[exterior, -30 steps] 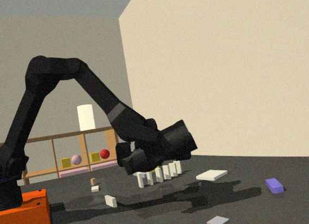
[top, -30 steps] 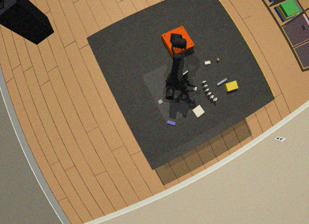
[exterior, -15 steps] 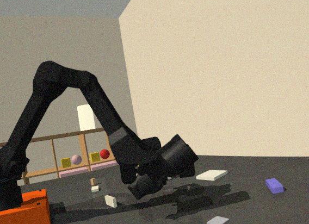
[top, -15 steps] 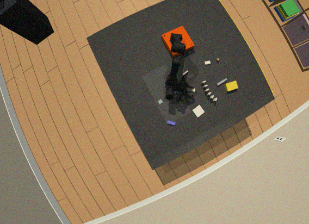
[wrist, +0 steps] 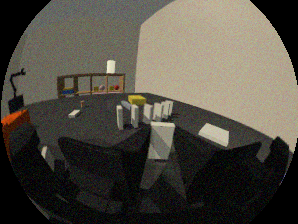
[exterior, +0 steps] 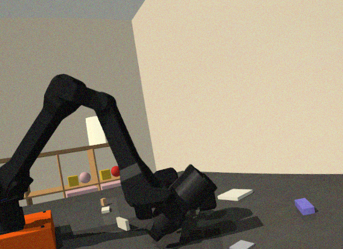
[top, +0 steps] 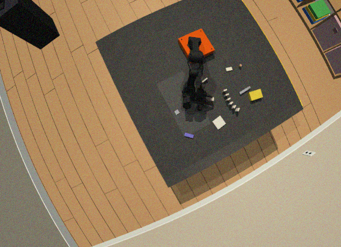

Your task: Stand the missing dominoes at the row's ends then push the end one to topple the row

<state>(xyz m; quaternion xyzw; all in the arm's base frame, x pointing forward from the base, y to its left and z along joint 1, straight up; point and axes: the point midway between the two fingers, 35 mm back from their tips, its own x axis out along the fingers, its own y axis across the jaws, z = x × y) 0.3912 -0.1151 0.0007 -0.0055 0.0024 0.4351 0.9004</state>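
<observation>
Right now my gripper tip is 35 cm to the right of the small tan cube, 11 cm past it and 4 cm above it. Round my gripper tip: white tile 17 cm ahead, 5 cm below, 4 cm to the right; grey bar 27 cm to the left, 7 cm ahead, 5 cm below; small grey tile 26 cm to the right, 5 cm below, 5 cm behind.
</observation>
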